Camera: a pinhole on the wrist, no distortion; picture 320 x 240 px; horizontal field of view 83.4 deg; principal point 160.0 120.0 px. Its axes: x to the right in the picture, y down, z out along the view. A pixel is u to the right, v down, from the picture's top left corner.
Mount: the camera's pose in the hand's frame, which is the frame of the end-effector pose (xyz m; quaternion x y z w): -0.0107 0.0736 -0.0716 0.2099 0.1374 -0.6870 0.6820
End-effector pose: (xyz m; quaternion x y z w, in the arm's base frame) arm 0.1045 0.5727 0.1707 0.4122 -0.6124 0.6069 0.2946
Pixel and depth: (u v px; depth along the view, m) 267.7 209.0 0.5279
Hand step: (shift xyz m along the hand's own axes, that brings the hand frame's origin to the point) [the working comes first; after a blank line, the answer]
In the camera's frame: 0.3166 0.2616 0.5279

0.2020 -0.4640 0.2647
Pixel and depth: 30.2 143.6 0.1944
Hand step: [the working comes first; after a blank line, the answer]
In the camera's frame: -0.1405 0.0255 0.1944

-0.0075 0.1040 0.1677
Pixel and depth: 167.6 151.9 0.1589
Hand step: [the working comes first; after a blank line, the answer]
In the camera's frame: 0.0067 0.0282 0.1589

0.0015 -0.0087 0.0669
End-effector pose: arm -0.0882 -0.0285 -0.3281 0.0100 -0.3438 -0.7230 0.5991
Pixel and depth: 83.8 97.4 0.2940
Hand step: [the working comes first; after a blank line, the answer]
In the camera's frame: -0.1248 -0.0370 0.2940

-0.0795 0.0448 0.2411
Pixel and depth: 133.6 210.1 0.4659
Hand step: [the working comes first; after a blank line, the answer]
In the camera's frame: -0.0685 0.2338 0.4659

0.1735 -0.0950 0.3910
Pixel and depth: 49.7 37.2 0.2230
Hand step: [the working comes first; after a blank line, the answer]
In the camera's frame: -0.1370 -0.1028 0.2230

-0.1380 0.0914 0.1785
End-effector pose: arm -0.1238 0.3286 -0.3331 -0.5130 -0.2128 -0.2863 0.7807
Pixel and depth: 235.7 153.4 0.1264
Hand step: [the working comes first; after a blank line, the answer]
In the camera's frame: 0.0533 0.0235 0.1264

0.0009 -0.0341 0.0158
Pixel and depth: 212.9 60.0 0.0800
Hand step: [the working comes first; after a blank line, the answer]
In the camera's frame: 0.0236 -0.0267 0.0800

-0.0449 0.0157 -0.0155
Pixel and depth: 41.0 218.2 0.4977
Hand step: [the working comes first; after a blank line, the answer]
In the camera's frame: -0.3298 0.2722 0.4977

0.2037 0.1185 0.5469
